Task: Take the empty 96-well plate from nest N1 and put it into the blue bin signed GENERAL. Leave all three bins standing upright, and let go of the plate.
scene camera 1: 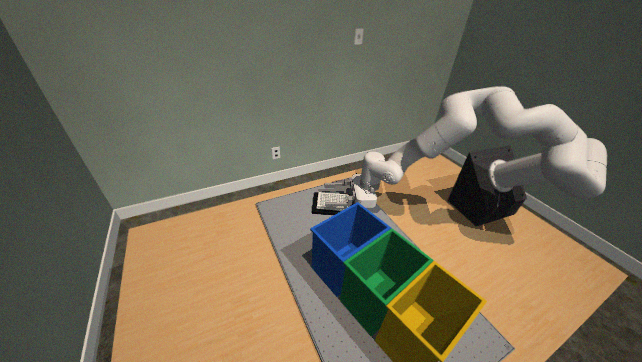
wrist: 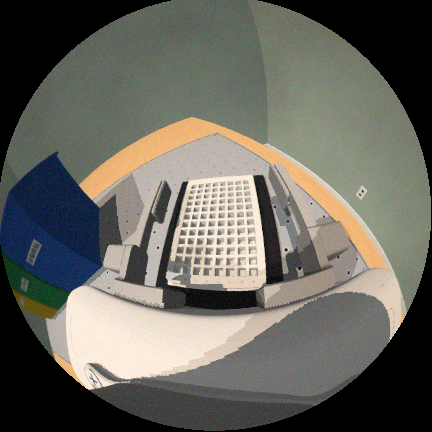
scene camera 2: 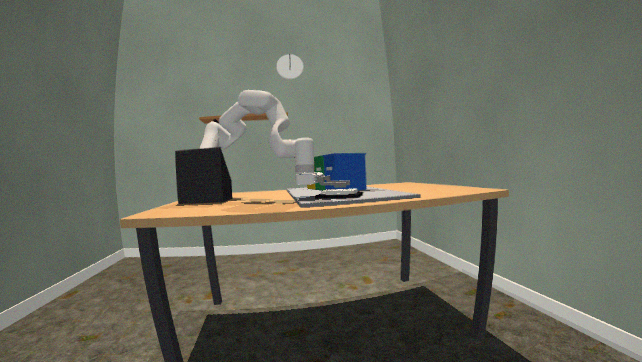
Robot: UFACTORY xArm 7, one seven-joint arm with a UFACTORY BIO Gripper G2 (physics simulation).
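Places are measured from the arm's base along level axes (x ahead, y up, z right), in metres.
Pixels of known places: end effector, tool point: (scene camera 1: 330, 194) (wrist: 217, 190) (scene camera 2: 342, 183); arm's base, origin of the base link: (scene camera 1: 500, 176) (scene camera 2: 203, 166).
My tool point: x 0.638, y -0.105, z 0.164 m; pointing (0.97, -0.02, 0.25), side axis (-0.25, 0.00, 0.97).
Observation:
Ahead of a thing's pixels: the offset from my tool point to its top centre. Level surfaces: height alone.
The white 96-well plate {dz -0.008, dx -0.011, dy -0.023 m} (scene camera 1: 331, 200) (scene camera 2: 345, 192) (wrist: 220, 225) lies flat in the black nest (scene camera 1: 315, 205) (wrist: 271, 240). My gripper (scene camera 1: 330, 189) (scene camera 2: 345, 184) (wrist: 220, 193) is partly open and low over the plate. In the wrist view one finger is on each side of the plate, with a gap between each finger pad and the plate's edge. The blue bin {dz -0.292, dx +0.043, dy +0.131 m} (scene camera 1: 325, 255) (scene camera 2: 350, 170) (wrist: 30, 220) stands upright beside the nest; its label shows in the wrist view but is hard to read. The plate's wells look empty.
The green bin {dz -0.413, dx -0.008, dy +0.131 m} (scene camera 1: 360, 300) (scene camera 2: 319, 162) (wrist: 37, 282) and the yellow bin {dz -0.535, dx -0.058, dy +0.131 m} (scene camera 1: 400, 340) (wrist: 36, 306) stand upright in a row beyond the blue one. The bins and nest are on a grey perforated board {dy -0.049 m} (scene camera 1: 280, 220). The black robot base (scene camera 1: 470, 200) (scene camera 2: 200, 175) stands on the table.

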